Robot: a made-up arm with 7 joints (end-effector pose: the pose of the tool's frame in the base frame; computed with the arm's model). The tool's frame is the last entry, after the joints.
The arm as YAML. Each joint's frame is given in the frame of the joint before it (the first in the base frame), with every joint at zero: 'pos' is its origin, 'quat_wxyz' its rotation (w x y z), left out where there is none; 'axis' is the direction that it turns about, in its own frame. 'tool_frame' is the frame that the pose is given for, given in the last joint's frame.
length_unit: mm
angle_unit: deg
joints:
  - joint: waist
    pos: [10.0, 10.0, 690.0]
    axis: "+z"
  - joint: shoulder
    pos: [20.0, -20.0, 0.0]
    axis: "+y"
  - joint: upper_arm
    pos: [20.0, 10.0, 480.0]
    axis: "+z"
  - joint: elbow
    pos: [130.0, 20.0, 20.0]
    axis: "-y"
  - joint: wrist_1
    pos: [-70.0, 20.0, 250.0]
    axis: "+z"
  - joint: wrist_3
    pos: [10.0, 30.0, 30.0]
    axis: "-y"
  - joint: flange
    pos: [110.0, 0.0, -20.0]
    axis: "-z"
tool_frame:
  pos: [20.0, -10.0, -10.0]
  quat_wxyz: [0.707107, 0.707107, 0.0, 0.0]
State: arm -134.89 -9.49 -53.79 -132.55 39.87 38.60 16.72
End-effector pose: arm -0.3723 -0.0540 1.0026 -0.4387 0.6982 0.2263 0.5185
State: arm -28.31 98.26 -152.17 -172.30 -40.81 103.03 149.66
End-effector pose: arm 0.0918 -0.2092 0.8173 0.9858 -0.0393 0.0817 0.1415
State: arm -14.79 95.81 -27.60 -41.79 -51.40 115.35 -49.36
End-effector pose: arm 0.7728 -0.3046 0.2265 0.2233 0.6576 -0.0230 0.7192
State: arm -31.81 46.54 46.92 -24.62 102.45 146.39 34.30
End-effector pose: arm 0.7469 -0.2919 1.1397 -0.7602 0.2806 0.2016 0.5502
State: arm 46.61 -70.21 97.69 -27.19 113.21 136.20 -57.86
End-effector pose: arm -0.7086 -0.4201 1.0108 -0.0858 -0.5954 -0.3899 0.6973
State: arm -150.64 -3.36 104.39 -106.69 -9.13 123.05 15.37
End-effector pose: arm 0.4147 -0.3389 1.1602 0.5188 -0.4060 -0.2615 0.7054
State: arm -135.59 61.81 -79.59 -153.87 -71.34 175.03 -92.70
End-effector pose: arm -0.4404 -0.0143 0.5975 0.9452 -0.1851 -0.1945 0.1857
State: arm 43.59 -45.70 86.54 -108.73 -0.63 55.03 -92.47
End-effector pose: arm -0.4930 0.1596 0.9067 -0.4224 0.7767 0.4081 0.2275
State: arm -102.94 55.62 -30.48 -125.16 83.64 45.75 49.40
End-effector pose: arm -0.2245 -0.5387 0.4932 -0.3193 0.2037 0.4534 0.8068
